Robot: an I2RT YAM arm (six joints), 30 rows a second.
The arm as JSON. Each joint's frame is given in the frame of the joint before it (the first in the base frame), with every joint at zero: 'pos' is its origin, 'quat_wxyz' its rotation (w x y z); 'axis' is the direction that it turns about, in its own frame. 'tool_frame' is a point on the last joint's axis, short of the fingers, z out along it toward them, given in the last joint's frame.
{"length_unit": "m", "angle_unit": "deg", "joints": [
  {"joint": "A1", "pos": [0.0, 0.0, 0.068], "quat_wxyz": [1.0, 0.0, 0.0, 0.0], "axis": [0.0, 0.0, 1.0]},
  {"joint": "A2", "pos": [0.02, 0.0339, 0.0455], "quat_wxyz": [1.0, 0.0, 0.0, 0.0], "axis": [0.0, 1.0, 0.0]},
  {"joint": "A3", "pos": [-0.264, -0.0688, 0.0], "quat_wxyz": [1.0, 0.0, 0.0, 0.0], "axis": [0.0, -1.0, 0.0]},
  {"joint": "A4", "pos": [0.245, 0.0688, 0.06], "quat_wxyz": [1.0, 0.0, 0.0, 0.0], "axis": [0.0, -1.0, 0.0]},
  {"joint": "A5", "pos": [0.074, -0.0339, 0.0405], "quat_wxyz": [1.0, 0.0, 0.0, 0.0], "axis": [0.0, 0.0, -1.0]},
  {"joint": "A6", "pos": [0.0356, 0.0, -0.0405], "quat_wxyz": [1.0, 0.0, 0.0, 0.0], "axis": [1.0, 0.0, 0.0]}
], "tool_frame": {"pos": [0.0, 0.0, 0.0], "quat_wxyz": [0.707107, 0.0, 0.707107, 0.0]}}
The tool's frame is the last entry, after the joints.
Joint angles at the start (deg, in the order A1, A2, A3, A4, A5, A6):
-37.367 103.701 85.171 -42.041 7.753 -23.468
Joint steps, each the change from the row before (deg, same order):
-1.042 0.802 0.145 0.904 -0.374 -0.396
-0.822 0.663 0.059 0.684 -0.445 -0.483
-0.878 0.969 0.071 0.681 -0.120 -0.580
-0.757 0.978 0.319 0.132 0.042 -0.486
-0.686 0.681 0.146 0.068 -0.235 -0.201
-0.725 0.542 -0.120 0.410 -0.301 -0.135
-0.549 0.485 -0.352 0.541 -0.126 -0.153
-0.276 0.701 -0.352 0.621 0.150 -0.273
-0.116 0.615 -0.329 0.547 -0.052 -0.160
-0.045 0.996 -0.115 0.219 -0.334 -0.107
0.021 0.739 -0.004 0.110 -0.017 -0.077
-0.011 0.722 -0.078 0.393 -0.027 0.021
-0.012 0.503 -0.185 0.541 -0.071 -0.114
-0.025 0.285 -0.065 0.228 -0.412 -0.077
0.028 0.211 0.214 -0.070 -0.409 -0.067
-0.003 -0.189 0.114 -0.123 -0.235 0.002
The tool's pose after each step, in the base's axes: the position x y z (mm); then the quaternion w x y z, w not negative. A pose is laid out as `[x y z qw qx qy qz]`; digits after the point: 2 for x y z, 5 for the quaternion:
[303.81 -246.71 250.27 0.18658 0.13846 0.95480 -0.18539]
[302.61 -252.63 246.88 0.18706 0.14035 0.95457 -0.18469]
[301.43 -259.43 241.54 0.18369 0.14253 0.95479 -0.18526]
[300.28 -265.42 236.88 0.17772 0.14477 0.95560 -0.18516]
[298.60 -270.15 233.16 0.17408 0.14823 0.95620 -0.18276]
[296.42 -274.80 229.26 0.17238 0.15250 0.95621 -0.18081]
[294.58 -278.27 224.64 0.16980 0.15550 0.95641 -0.17961]
[294.27 -280.78 218.64 0.16516 0.15576 0.95722 -0.17942]
[294.59 -282.17 213.25 0.16220 0.15523 0.95815 -0.17758]
[295.79 -283.45 206.06 0.15735 0.15393 0.96032 -0.17125]
[296.87 -284.25 201.10 0.15291 0.15298 0.96173 -0.16819]
[297.95 -285.35 196.09 0.15019 0.15314 0.96251 -0.16604]
[298.73 -286.14 192.13 0.14933 0.15213 0.96298 -0.16501]
[299.22 -286.50 190.00 0.15037 0.15093 0.96357 -0.16171]
[300.11 -286.71 189.55 0.15187 0.14938 0.96409 -0.15861]
[300.10 -286.53 191.32 0.15429 0.14901 0.96388 -0.15785]

